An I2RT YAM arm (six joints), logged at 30 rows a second.
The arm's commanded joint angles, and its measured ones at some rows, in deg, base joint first. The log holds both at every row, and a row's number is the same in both.
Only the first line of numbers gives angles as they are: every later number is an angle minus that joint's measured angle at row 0.
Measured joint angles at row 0: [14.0, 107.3, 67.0, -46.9, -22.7, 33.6]
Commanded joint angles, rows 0 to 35: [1.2, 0.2, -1.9, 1.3, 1.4, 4.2]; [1.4, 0.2, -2.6, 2.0, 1.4, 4.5]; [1.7, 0.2, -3.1, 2.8, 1.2, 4.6]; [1.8, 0.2, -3.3, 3.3, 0.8, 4.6]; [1.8, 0.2, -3.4, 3.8, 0.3, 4.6]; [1.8, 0.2, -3.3, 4.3, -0.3, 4.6]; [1.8, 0.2, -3.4, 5.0, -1.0, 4.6]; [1.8, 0.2, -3.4, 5.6, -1.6, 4.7]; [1.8, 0.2, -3.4, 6.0, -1.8, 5.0]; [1.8, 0.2, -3.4, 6.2, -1.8, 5.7]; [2.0, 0.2, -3.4, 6.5, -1.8, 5.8]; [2.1, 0.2, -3.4, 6.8, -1.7, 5.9]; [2.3, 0.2, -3.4, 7.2, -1.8, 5.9]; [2.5, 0.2, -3.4, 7.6, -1.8, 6.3]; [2.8, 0.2, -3.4, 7.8, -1.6, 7.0]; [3.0, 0.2, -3.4, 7.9, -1.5, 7.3]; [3.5, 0.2, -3.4, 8.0, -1.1, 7.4]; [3.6, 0.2, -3.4, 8.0, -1.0, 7.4]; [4.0, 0.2, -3.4, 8.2, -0.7, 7.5]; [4.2, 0.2, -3.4, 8.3, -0.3, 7.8]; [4.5, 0.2, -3.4, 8.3, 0.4, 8.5]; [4.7, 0.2, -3.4, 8.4, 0.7, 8.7]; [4.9, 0.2, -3.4, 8.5, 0.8, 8.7]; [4.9, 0.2, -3.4, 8.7, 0.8, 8.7]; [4.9, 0.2, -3.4, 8.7, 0.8, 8.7]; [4.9, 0.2, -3.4, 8.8, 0.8, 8.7]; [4.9, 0.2, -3.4, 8.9, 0.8, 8.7]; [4.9, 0.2, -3.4, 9.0, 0.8, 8.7]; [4.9, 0.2, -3.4, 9.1, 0.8, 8.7]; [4.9, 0.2, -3.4, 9.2, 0.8, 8.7]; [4.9, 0.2, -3.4, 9.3, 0.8, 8.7]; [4.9, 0.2, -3.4, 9.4, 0.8, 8.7]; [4.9, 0.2, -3.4, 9.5, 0.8, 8.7]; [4.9, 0.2, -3.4, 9.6, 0.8, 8.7]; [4.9, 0.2, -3.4, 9.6, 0.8, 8.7]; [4.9, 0.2, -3.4, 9.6, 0.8, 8.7]
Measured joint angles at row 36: [4.5, 0.0, -3.3, 8.8, 0.5, 8.4]
